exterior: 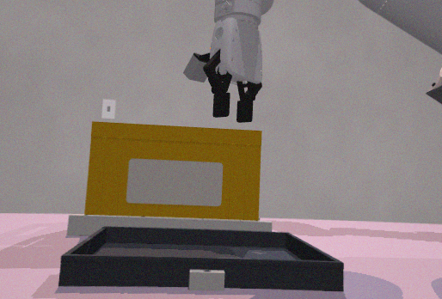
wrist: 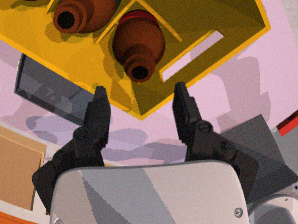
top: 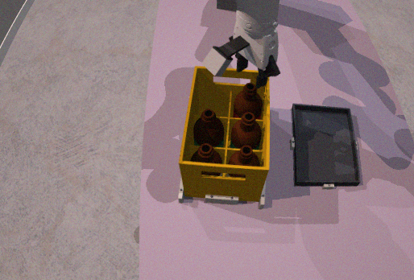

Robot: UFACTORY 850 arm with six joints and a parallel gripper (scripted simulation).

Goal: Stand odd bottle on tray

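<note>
My hand is 13 cm above the yellow crate, 8 cm short of it and 6 cm to the left of it. The rest, counted from my hand: tray: 22 cm to the left, 20 cm below, 9 cm ahead; bottle: 13 cm below.
</note>
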